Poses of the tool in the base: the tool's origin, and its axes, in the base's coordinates. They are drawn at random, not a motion.
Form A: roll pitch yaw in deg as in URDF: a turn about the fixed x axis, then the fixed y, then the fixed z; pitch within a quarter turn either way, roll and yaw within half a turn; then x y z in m.
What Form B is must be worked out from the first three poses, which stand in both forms.
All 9 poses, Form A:
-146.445, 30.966, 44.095, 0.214, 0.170, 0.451
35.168, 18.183, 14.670, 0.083, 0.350, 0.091
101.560, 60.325, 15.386, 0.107, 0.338, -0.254
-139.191, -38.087, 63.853, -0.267, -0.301, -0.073
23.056, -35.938, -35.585, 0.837, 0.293, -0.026
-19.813, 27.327, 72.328, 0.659, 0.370, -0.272
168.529, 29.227, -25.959, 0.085, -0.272, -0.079
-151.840, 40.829, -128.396, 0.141, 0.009, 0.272
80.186, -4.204, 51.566, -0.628, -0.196, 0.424
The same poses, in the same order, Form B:
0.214, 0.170, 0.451, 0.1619, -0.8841, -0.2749, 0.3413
0.083, 0.350, 0.091, 0.9397, 0.2766, 0.1875, 0.0728
0.107, 0.338, -0.254, 0.5939, 0.6213, 0.4045, -0.3126
-0.267, -0.301, -0.073, 0.4414, -0.6918, -0.5651, -0.0853
0.837, 0.293, -0.026, 0.9063, 0.0886, -0.3459, -0.2261
0.659, 0.370, -0.272, 0.7488, -0.2723, 0.0892, 0.5977
0.085, -0.272, -0.079, 0.0378, 0.9439, -0.1917, -0.2663
0.141, 0.009, 0.272, 0.4038, -0.3193, 0.8553, -0.0580
-0.628, -0.196, 0.424, 0.6781, 0.5917, 0.2547, 0.3538

